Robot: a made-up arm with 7 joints. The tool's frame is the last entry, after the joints. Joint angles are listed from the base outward. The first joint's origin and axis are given. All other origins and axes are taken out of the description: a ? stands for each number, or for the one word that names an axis. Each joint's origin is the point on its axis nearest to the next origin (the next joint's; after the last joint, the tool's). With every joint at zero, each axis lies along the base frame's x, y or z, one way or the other. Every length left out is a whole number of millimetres.
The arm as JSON. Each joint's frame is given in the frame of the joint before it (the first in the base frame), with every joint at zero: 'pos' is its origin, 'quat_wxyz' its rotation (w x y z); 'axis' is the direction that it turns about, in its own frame. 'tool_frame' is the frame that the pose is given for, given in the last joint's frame.
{
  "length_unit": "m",
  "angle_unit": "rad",
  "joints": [
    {
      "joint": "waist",
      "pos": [
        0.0,
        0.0,
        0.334
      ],
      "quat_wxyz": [
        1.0,
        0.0,
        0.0,
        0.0
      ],
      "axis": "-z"
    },
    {
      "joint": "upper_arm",
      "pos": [
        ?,
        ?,
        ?
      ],
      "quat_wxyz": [
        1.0,
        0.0,
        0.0,
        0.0
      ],
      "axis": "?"
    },
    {
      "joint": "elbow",
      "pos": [
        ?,
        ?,
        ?
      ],
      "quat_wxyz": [
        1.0,
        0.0,
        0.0,
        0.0
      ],
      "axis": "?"
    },
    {
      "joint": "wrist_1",
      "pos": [
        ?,
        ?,
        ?
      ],
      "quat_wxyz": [
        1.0,
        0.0,
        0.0,
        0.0
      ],
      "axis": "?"
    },
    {
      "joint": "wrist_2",
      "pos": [
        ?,
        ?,
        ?
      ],
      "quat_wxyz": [
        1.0,
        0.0,
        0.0,
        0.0
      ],
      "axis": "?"
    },
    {
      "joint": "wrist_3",
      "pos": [
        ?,
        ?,
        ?
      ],
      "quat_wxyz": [
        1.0,
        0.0,
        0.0,
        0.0
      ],
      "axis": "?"
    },
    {
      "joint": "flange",
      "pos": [
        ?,
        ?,
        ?
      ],
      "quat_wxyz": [
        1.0,
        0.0,
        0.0,
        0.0
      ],
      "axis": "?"
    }
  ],
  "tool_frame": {
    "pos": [
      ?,
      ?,
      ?
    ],
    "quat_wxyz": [
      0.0,
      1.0,
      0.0,
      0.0
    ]
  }
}
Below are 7 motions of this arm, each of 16 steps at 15 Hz.
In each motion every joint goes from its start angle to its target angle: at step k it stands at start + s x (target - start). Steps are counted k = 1, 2, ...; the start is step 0. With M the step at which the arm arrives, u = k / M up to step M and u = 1 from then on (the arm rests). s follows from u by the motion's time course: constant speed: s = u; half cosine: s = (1 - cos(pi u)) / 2; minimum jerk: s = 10 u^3 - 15 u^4 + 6 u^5.
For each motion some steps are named. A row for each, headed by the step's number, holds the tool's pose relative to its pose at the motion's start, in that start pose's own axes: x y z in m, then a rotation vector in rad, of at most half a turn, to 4 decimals.
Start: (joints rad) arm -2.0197 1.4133 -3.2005 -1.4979 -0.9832 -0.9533 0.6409
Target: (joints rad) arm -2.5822 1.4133 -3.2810 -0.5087 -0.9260 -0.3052 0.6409
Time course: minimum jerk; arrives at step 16
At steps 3, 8, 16:
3: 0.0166 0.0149 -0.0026 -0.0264 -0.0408 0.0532
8: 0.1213 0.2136 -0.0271 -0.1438 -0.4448 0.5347
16: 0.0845 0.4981 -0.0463 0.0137 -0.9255 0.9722

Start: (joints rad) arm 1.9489 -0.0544 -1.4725 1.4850 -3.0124 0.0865 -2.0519
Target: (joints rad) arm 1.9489 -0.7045 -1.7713 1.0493 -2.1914 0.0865 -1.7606
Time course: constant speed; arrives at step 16
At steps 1, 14, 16:
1: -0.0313 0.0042 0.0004 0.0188 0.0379 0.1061
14: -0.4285 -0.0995 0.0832 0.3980 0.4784 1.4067
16: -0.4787 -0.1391 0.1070 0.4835 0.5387 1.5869

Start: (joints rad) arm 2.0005 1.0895 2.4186 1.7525 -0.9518 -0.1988 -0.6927
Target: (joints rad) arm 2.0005 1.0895 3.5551 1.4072 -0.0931 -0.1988 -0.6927
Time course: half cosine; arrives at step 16
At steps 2, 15, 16:
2: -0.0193 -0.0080 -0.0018 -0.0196 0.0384 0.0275
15: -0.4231 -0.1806 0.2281 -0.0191 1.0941 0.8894
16: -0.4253 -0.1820 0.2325 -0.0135 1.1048 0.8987

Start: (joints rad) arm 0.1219 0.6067 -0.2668 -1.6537 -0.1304 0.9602 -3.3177
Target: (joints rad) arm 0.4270 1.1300 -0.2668 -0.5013 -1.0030 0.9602 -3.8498
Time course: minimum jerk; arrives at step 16
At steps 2, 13, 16:
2: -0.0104 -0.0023 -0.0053 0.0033 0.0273 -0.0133
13: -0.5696 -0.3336 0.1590 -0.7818 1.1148 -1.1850
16: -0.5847 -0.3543 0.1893 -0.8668 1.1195 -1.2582

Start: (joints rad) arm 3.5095 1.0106 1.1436 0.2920 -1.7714 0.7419 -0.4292
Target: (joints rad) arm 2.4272 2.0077 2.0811 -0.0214 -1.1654 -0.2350 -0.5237
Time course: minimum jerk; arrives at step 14
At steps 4, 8, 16:
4: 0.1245 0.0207 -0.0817 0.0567 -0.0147 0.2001
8: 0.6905 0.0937 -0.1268 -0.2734 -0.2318 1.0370
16: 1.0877 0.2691 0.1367 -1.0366 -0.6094 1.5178

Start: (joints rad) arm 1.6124 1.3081 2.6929 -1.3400 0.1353 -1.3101 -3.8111
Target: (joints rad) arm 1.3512 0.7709 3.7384 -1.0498 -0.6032 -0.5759 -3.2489
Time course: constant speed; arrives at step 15
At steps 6, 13, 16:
6: -0.0492 0.0424 0.1526 -0.2388 0.5499 -0.0930
13: 0.0178 0.1313 0.4065 -0.4105 1.3691 -0.1316
16: 0.0699 0.1653 0.4774 -0.4328 1.6196 -0.1484

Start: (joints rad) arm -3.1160 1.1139 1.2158 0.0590 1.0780 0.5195 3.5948
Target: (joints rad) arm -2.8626 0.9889 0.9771 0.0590 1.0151 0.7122 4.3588
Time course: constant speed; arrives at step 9
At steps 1, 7, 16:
1: -0.0190 0.0170 -0.0097 0.0378 0.0351 0.0689
7: -0.1389 0.1129 -0.0492 0.3096 0.1830 0.4771
16: -0.1803 0.1419 -0.0555 0.4140 0.2061 0.6082

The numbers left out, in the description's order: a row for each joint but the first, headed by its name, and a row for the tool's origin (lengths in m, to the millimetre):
upper_arm: xyz 0.0 -0.012 0.0, axis +y
elbow: xyz 0.0 0.0 0.393, axis -z
wrist_1: xyz 0.0 -0.014 0.0, axis +y
wrist_2: xyz 0.0 0.0 0.348, axis -z
wrist_3: xyz 0.0 0.0 0.0, axis +y
flange: xyz 0.0 0.0 0.129, axis -z
tool: xyz 0.0 0.0 0.0

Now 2 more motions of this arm.
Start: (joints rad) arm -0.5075 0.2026 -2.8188 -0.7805 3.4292 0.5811 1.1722
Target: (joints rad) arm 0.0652 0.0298 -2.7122 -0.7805 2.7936 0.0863 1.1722
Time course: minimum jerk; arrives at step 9
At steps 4, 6, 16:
4: 0.1115 0.0664 0.0308 0.2548 -0.0662 -0.2006
6: 0.2100 0.1308 0.1015 0.5698 -0.1409 -0.3478
16: 0.2532 0.1619 0.1544 0.7578 -0.1800 -0.4016

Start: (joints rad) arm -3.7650 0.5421 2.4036 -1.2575 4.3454 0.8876 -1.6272
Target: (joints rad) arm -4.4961 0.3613 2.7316 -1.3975 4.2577 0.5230 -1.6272
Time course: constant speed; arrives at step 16
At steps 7, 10, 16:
7: 0.1012 -0.0936 0.0831 -0.2863 -0.0613 0.1719
10: 0.1431 -0.1220 0.1267 -0.4110 -0.0919 0.2359
16: 0.2204 -0.1572 0.2237 -0.6626 -0.1626 0.3467

